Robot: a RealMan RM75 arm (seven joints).
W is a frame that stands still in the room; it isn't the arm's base.
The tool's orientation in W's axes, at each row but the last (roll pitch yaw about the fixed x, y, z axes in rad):
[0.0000, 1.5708, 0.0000]
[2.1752, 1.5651, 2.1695]
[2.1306, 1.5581, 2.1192]
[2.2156, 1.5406, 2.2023]
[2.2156, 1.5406, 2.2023]
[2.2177, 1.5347, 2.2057]
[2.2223, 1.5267, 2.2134]
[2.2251, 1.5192, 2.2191]
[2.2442, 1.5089, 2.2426]
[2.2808, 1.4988, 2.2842]
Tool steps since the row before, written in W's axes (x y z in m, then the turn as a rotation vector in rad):
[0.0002, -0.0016, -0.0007, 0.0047, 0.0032, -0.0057]
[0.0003, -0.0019, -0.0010, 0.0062, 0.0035, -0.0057]
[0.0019, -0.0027, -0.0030, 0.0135, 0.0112, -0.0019]
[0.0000, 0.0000, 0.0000, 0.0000, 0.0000, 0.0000]
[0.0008, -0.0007, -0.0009, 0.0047, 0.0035, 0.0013]
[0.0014, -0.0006, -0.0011, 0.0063, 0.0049, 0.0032]
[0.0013, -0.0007, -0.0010, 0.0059, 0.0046, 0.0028]
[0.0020, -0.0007, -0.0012, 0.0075, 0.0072, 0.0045]
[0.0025, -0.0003, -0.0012, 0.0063, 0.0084, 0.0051]
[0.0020, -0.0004, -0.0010, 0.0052, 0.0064, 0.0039]
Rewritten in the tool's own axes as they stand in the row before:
[0.0007, -0.0016, 0.0002, 0.0057, 0.0032, 0.0047]
[0.0010, -0.0019, 0.0003, 0.0057, 0.0035, 0.0062]
[0.0030, -0.0027, 0.0020, 0.0019, 0.0113, 0.0134]
[0.0000, 0.0000, 0.0000, 0.0000, 0.0000, 0.0000]
[0.0009, -0.0007, 0.0008, -0.0013, 0.0036, 0.0046]
[0.0011, -0.0006, 0.0014, -0.0032, 0.0051, 0.0062]
[0.0009, -0.0007, 0.0013, -0.0028, 0.0048, 0.0058]
[0.0011, -0.0007, 0.0020, -0.0044, 0.0074, 0.0073]
[0.0011, -0.0004, 0.0025, -0.0049, 0.0087, 0.0061]
[0.0009, -0.0005, 0.0020, -0.0038, 0.0066, 0.0050]

